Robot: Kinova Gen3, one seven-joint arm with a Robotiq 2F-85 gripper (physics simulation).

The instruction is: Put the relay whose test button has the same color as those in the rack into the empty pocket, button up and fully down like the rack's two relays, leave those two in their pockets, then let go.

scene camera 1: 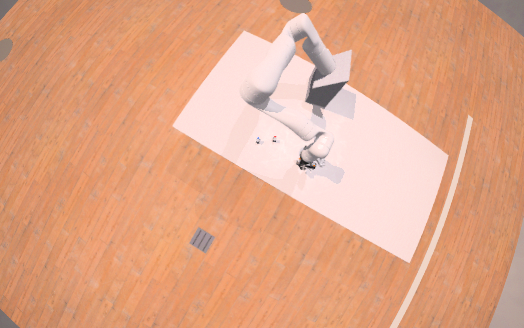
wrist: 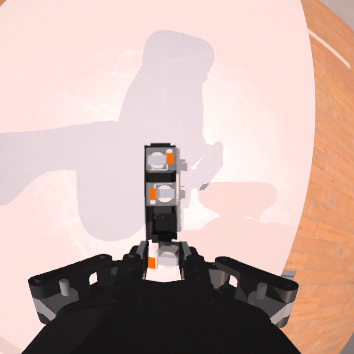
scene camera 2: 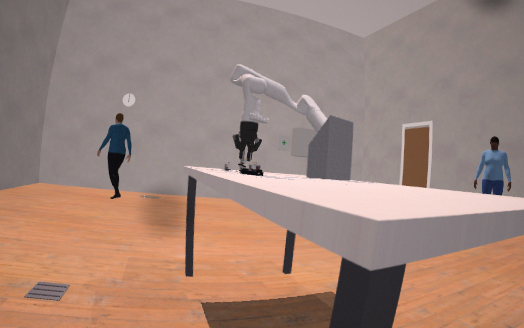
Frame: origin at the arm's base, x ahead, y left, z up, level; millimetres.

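Where they show: gripper, fingertip midpoint: [scene camera 1: 300, 161] [wrist: 163, 250] [scene camera 2: 245, 160]; arm's base, origin of the base link: [scene camera 1: 327, 68] [scene camera 2: 330, 136].
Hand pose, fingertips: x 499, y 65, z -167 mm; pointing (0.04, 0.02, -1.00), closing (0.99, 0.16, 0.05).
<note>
Each offset is from my fingertips to the centre of the thing. "pt": to the spot under its first point. Level surfaces: height alone.
The black rack @(dx -11, dy +50, dz -42 mm) [wrist: 161, 177] [scene camera 2: 256, 173] stands on the table. In the wrist view a relay with an orange button @(dx -17, dy +82, dz -27 mm) [wrist: 158, 160] sits in its far pocket, and another orange-button relay @(dx -11, dy +50, dz -27 mm) [wrist: 162, 194] sits in the middle pocket. The near pocket @(pt dx +0, dy +16, dz -50 mm) [wrist: 163, 223] is empty. My gripper [wrist: 163, 250] [scene camera 2: 245, 163] is shut on a relay with an orange button @(dx +5, dy -7, dz -8 mm) [wrist: 168, 256], button up. In the wrist view this relay appears just on the near side of the empty pocket. In scene camera 2 the fingertips are close above the table at the rack's end; the exact gap below the relay cannot be told.
On the white table @(dz -53 mm) [scene camera 1: 380, 170] [scene camera 2: 350, 200], a relay with a blue button @(dx -23, dy -267, dz -31 mm) [scene camera 1: 258, 140] and one with a red button @(dx -69, dy -182, dz -31 mm) [scene camera 1: 275, 139] stand apart from the rack. The grey arm mount [scene camera 1: 327, 87] [scene camera 2: 331, 150] stands at the table's back edge.
</note>
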